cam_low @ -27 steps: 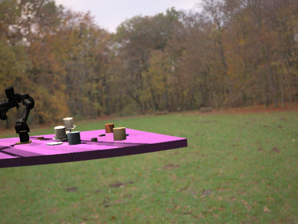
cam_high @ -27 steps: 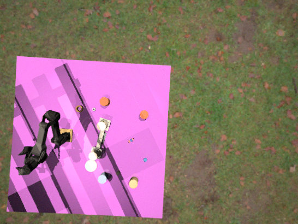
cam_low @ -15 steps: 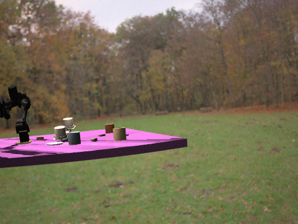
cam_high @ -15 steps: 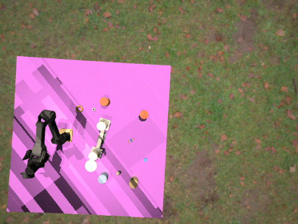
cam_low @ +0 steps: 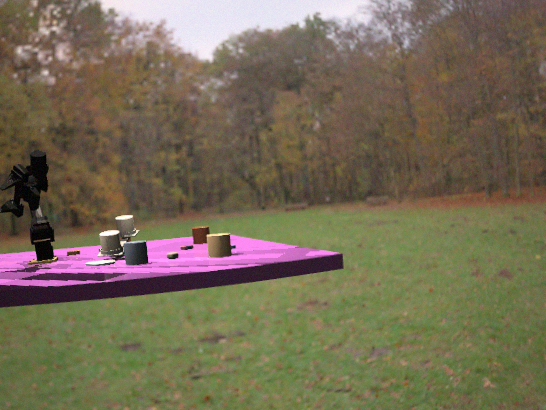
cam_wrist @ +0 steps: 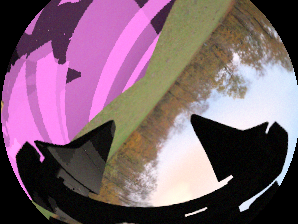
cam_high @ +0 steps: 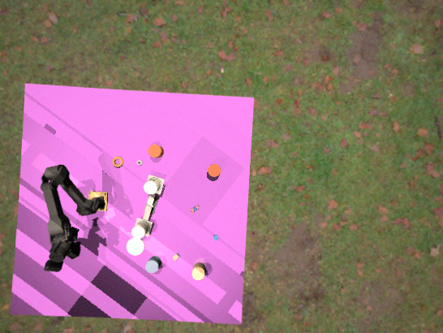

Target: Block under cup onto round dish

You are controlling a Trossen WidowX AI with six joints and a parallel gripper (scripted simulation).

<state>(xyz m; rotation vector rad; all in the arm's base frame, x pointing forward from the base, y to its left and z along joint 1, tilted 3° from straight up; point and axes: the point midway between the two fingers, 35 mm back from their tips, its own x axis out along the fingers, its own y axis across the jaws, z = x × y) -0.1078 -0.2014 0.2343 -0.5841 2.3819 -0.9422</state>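
My gripper tip is 380 mm short of the grey block, 190 mm above it and 40 mm to the right of it. Round my gripper tip: round dish (310 mm ahead, 220 mm below, 60 mm to the right); balance beam (440 mm ahead, 190 mm below, 160 mm to the left); blue-grey cylinder (420 mm ahead, 190 mm below, 150 mm to the right).
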